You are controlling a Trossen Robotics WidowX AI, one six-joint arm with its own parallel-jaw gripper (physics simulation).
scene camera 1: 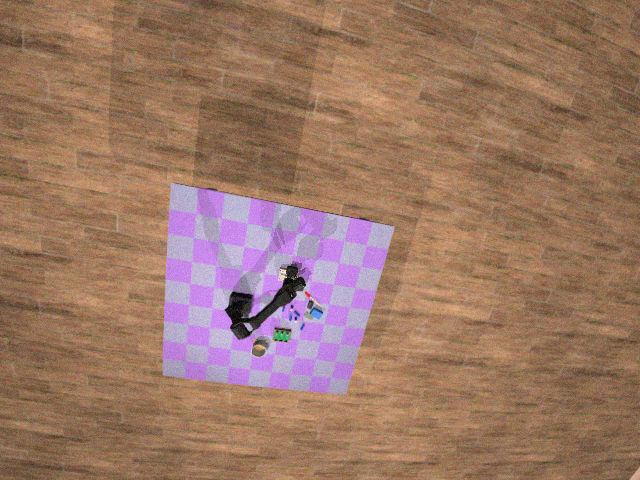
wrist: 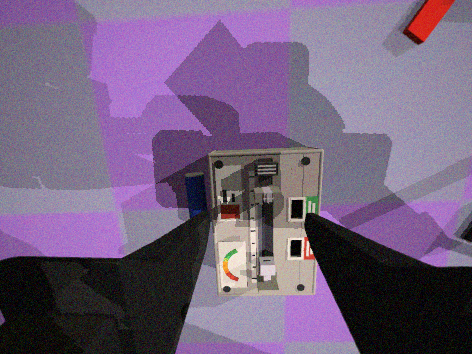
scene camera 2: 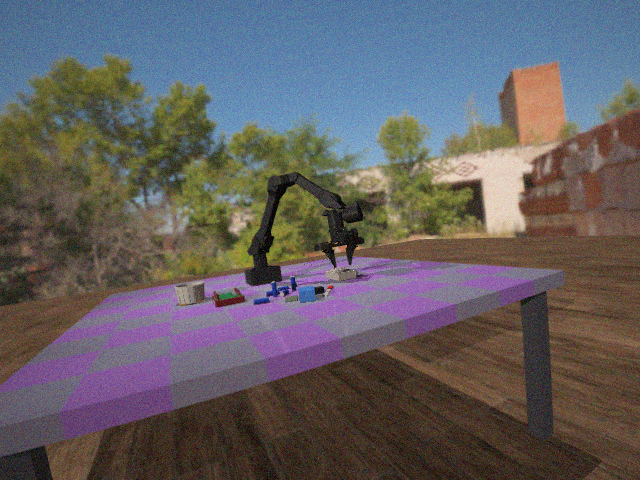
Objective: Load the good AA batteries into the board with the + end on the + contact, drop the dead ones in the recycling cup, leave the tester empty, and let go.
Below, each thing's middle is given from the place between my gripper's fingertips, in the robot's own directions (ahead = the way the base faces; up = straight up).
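Labels:
The battery tester [wrist: 259, 198] is 2 cm below my hand, and it's 1 cm to the right of it and 2 cm behind it.

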